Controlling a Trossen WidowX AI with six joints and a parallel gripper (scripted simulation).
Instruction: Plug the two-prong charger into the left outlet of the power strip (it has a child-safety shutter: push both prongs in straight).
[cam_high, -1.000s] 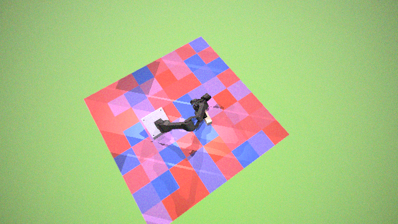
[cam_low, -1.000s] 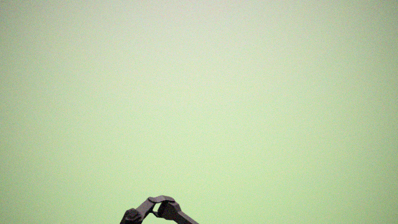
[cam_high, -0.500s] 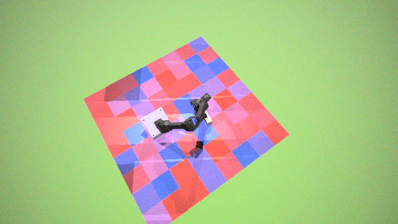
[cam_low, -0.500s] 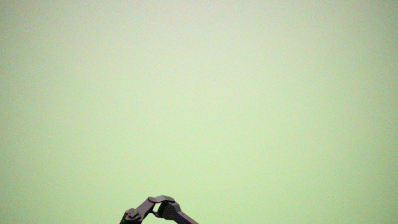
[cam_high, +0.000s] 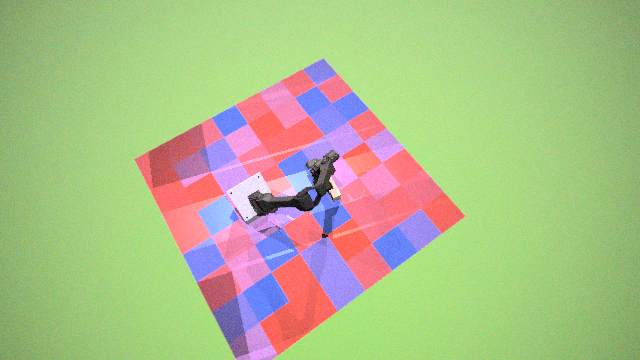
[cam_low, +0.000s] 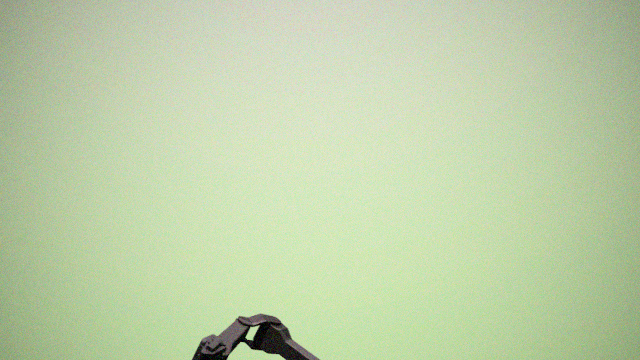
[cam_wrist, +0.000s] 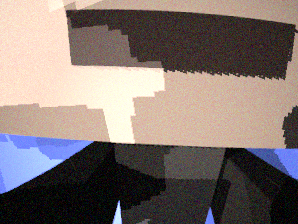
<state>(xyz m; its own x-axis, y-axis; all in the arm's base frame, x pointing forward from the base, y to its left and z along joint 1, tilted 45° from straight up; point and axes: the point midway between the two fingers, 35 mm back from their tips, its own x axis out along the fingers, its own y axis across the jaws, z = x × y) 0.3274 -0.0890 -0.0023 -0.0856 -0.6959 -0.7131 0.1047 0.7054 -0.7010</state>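
The grey charger lies 20 mm ahead of my gripper tip and 10 mm above it.
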